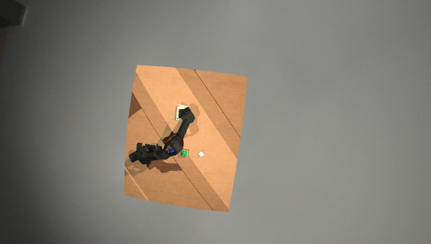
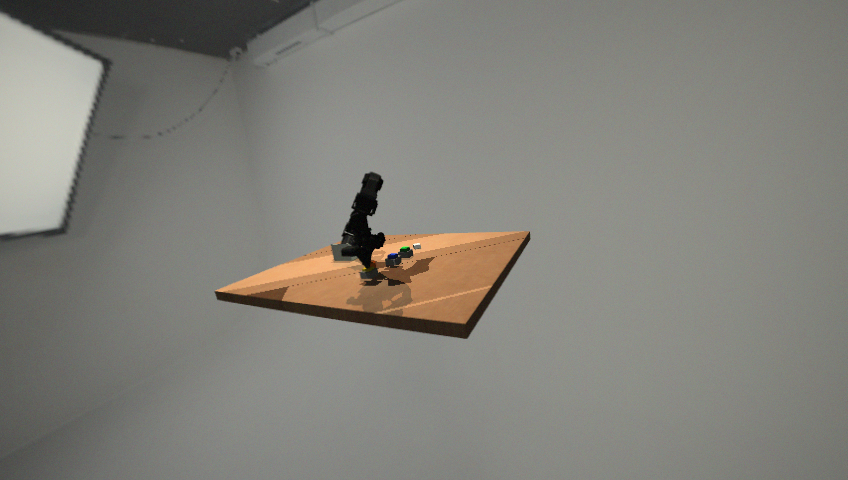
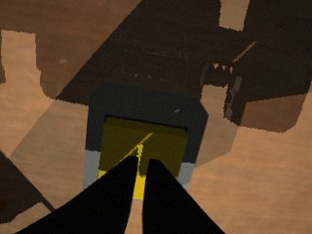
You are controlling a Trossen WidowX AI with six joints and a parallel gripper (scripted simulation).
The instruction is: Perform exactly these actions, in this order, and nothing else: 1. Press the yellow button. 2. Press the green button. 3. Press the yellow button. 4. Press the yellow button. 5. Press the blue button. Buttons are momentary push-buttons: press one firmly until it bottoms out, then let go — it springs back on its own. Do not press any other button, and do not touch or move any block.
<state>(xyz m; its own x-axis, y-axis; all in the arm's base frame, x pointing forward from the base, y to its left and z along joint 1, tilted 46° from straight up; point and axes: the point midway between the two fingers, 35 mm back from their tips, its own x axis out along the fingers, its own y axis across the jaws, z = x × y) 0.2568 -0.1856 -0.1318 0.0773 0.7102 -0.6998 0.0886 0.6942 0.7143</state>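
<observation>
Now: the yellow button 10 mm below my gripper tip. Also, from my gripper tip: green button: 30 mm ahead, 250 mm to the left; then orange block: 50 mm behind, 110 mm to the left, 20 mm below; then blue button: 20 mm ahead, 150 mm to the left.
</observation>
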